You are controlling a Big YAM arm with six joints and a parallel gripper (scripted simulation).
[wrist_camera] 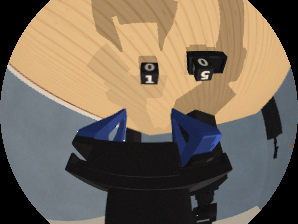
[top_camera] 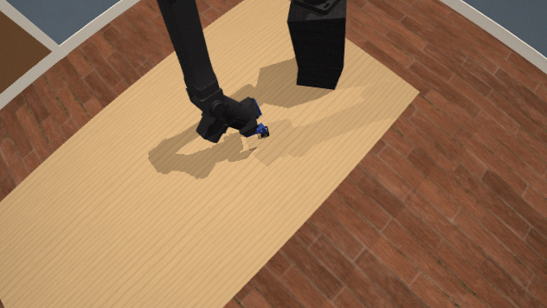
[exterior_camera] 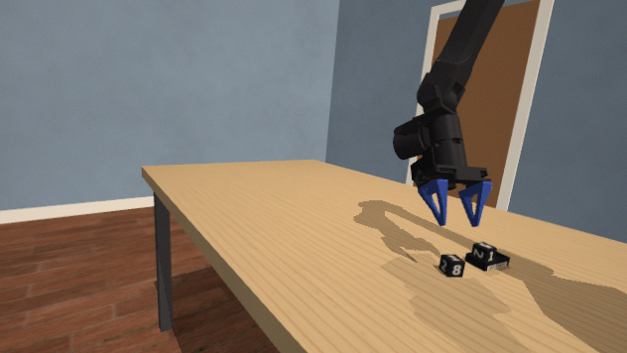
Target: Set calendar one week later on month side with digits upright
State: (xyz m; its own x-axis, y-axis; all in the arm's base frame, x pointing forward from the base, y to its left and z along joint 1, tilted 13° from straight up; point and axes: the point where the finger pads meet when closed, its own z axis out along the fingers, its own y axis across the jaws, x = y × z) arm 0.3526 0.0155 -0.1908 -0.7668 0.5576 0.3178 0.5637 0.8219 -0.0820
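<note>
My gripper is now 80 mm above the black date cube. The rest, counted from my hand: black tray (100 mm to the right, 90 mm below, 30 mm behind); black cube (90 mm to the right, 70 mm below, 30 mm behind).
</note>
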